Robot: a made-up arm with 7 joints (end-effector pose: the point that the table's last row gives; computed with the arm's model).
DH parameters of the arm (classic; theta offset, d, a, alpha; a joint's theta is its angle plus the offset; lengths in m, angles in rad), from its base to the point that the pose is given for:
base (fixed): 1.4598 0 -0.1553 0
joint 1: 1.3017 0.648 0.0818 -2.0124
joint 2: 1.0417 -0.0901 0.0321 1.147
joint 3: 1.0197 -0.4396 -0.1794 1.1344
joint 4: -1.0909 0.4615 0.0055 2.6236
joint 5: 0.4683 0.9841 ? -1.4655
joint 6: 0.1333 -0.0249 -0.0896 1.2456
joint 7: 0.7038 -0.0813 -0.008 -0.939
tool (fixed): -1.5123 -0.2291 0 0
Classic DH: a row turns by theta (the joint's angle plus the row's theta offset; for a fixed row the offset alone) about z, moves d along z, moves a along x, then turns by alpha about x.
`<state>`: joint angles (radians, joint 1 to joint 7).
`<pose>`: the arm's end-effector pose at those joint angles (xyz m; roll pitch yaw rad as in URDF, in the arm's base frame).
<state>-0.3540 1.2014 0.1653 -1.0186 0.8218 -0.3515 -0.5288</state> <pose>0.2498 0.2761 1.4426 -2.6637 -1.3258 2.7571</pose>
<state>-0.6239 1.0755 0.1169 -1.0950 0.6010 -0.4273 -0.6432</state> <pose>0.3256 0.0782 1.4430 2.2830 -1.2488 -2.5699</pose>
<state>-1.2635 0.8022 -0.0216 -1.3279 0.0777 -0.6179 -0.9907</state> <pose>0.1811 -0.3357 1.3310 1.4355 -0.4499 -2.7109</pose>
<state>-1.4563 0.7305 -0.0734 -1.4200 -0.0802 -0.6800 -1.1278</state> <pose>0.0803 -0.3935 1.2667 1.2825 -0.1653 -2.8992</pose>
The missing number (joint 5, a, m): 0.0822
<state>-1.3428 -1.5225 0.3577 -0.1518 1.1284 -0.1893 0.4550</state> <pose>1.0904 -0.1027 0.6683 2.2214 -0.0872 -0.5396</pose>
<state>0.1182 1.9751 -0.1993 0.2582 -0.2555 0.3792 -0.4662</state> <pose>-0.3846 0.0157 1.4774 0.2710 -1.0146 -1.6721</pose>
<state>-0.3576 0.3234 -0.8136 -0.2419 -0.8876 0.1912 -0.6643</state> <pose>0.3533 -0.6324 0.9809 -0.5133 0.2925 -1.1925</pose>
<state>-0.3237 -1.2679 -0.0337 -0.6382 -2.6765 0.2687 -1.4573</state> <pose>0.8863 0.1260 0.7582 3.0391 0.2043 -0.5917</pose>
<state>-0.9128 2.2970 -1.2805 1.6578 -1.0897 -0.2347 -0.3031</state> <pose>-0.2753 0.0658 1.4342 -0.5897 -0.5832 -2.7633</pose>
